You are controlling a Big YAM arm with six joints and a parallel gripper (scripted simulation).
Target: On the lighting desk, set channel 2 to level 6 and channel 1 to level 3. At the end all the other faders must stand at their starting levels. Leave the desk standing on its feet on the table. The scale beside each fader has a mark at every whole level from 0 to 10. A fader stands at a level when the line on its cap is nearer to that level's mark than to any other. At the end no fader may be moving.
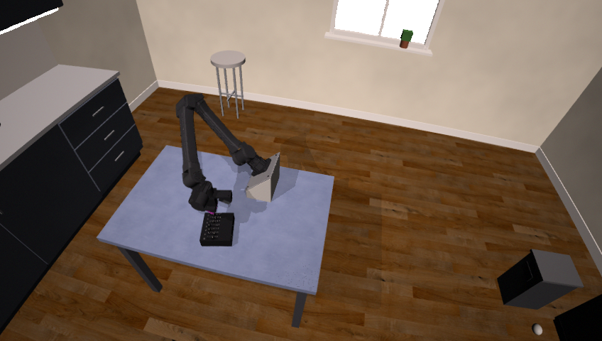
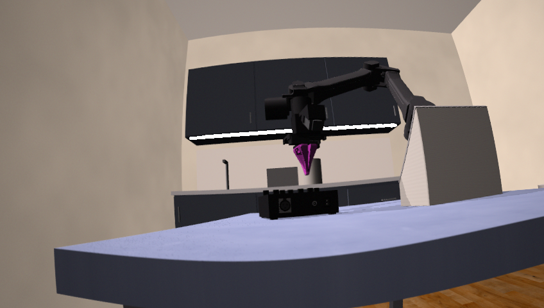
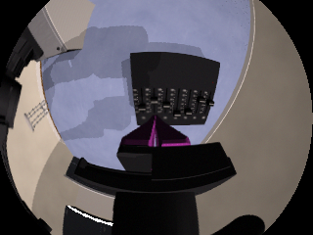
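Right now the fader is 20 mm behind my hand, 10 mm to the right of it and 50 mm below it.
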